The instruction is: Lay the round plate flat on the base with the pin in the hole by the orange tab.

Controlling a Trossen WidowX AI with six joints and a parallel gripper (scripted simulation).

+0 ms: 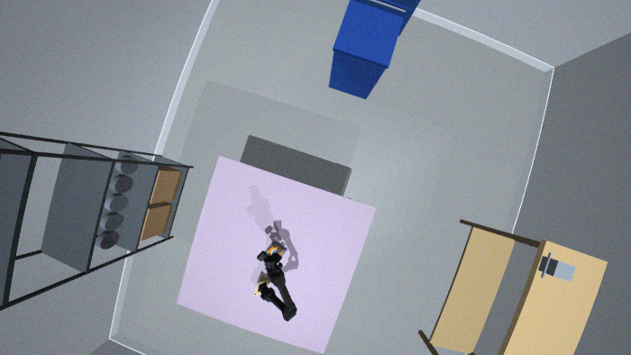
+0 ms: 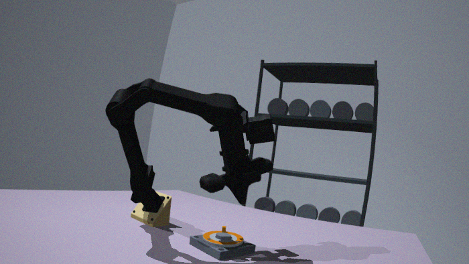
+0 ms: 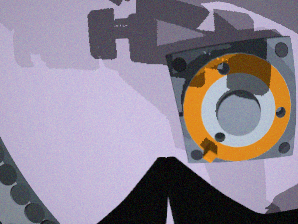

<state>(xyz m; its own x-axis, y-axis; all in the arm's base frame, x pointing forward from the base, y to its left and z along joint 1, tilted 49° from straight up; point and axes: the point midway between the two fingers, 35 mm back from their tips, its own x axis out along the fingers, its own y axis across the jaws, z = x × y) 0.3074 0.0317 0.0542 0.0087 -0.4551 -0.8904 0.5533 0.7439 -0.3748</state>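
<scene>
Now: the square grey base 11 cm below my gripper tip, 3 cm to the right of it and 3 cm behind it.
</scene>
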